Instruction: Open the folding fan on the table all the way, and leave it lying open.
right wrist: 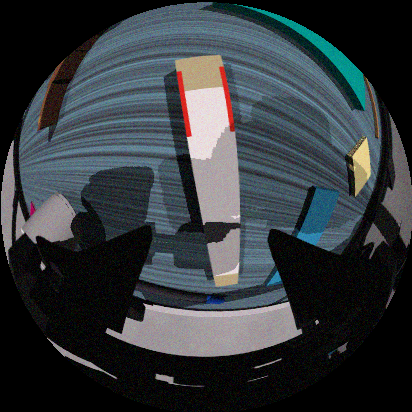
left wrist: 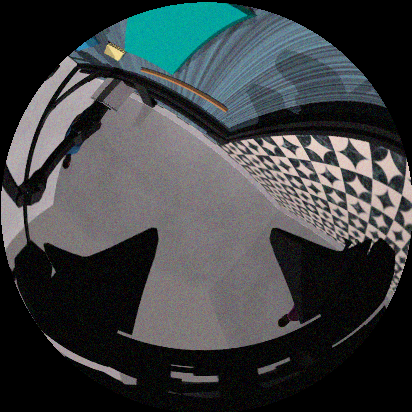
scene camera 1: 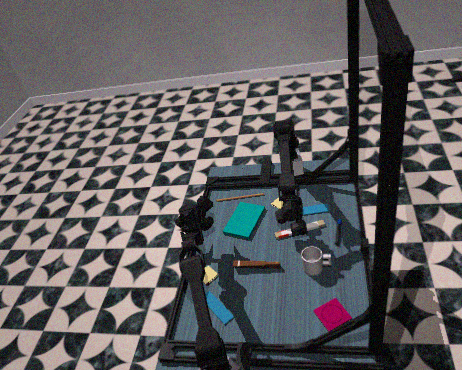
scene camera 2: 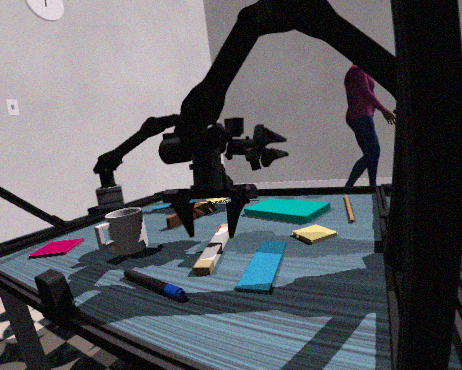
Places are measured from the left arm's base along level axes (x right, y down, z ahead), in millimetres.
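Where they show: left gripper, fingertip midpoint: [left wrist: 216,234] [scene camera 1: 195,201] [scene camera 2: 287,147]; right gripper, fingertip midpoint: [right wrist: 211,234] [scene camera 2: 211,237]; left arm's base, link origin: [scene camera 1: 218,368] [scene camera 2: 108,186]; right arm's base, link origin: [left wrist: 102,104] [scene camera 1: 290,155].
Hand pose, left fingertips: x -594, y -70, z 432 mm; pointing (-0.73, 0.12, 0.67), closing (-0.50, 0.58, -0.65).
Each offset is from my left fingertips to the top centre of the thing. "*": to the spot under its first point.
A long white bar @(dy +156, dx +372, dz +245 mm) [scene camera 1: 312,227] [scene camera 2: 208,256] [right wrist: 215,185] with tan ends and red stripes along its edges near one end lies on the table; it looks like the folding fan, folded shut. My right gripper [scene camera 2: 211,235] [right wrist: 211,234] is open and empty. It points down above the bar, with one finger to each side of it in the right wrist view; the height of its tips is hard to tell. My left gripper [scene camera 1: 209,212] [scene camera 2: 286,147] [left wrist: 216,234] is open and empty, held up off the table and away from the bar.
A brown segmented bar @(* dy +138, dx +368, dz -19 mm) [scene camera 1: 257,264] [scene camera 2: 190,216] [right wrist: 65,85], a grey mug @(* dy +89, dx +563, dz +92 mm) [scene camera 1: 312,262] [scene camera 2: 126,232], a marker @(dy +154, dx +513, dz +330 mm) [scene camera 2: 155,285], a blue strip @(dy +164, dx +333, dz +368 mm) [scene camera 2: 262,267] [right wrist: 322,207], a yellow pad @(dy +160, dx +191, dz +327 mm) [scene camera 2: 315,233], a teal block @(dy +152, dx +129, dz +144 mm) [scene camera 1: 245,220] [scene camera 2: 287,208] and a pink square @(* dy +162, dx +723, dz -8 mm) [scene camera 1: 332,314] lie around it.
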